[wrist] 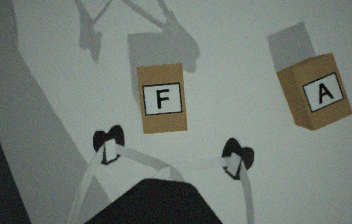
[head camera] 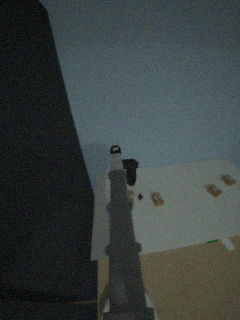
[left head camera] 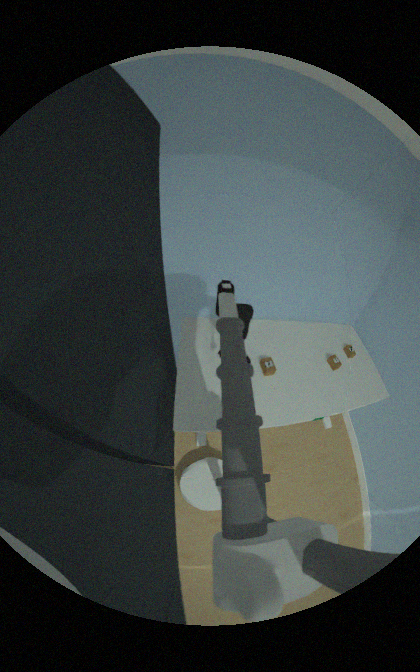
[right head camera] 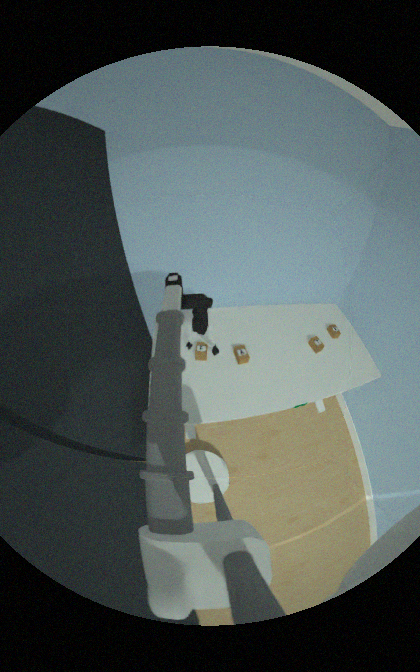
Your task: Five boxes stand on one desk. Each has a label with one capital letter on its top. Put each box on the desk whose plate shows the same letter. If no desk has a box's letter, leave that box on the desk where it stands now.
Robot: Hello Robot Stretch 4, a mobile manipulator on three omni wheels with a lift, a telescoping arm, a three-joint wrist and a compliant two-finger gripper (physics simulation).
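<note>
The box labelled F (head camera: 130,195) (right head camera: 201,357) (wrist: 165,125) stands upright on the white desk (head camera: 185,225) (left head camera: 300,390) (right head camera: 280,370) (wrist: 240,60). The box labelled A (head camera: 157,199) (left head camera: 268,367) (right head camera: 242,355) (wrist: 312,95) stands to its right. Farther right are a box (head camera: 214,190) (left head camera: 334,362) (right head camera: 316,344) and another box (head camera: 228,180) (left head camera: 349,351) (right head camera: 334,330), their letters too small to read surely. My gripper (right head camera: 202,347) (wrist: 173,144) is open and empty above the desk. In the wrist view its fingertips are below box F, one to each side. The arm hides part of box F in the head view.
A large dark surface (head camera: 40,150) (left head camera: 85,250) (right head camera: 65,250) rises close along the left of the arm. A blue wall (head camera: 150,100) (left head camera: 280,225) (right head camera: 250,225) stands behind the desk. A green edge (head camera: 213,241) (left head camera: 319,419) (right head camera: 300,405) shows at the desk's front, beside a white leg (head camera: 227,243) (left head camera: 327,422) (right head camera: 320,406).
</note>
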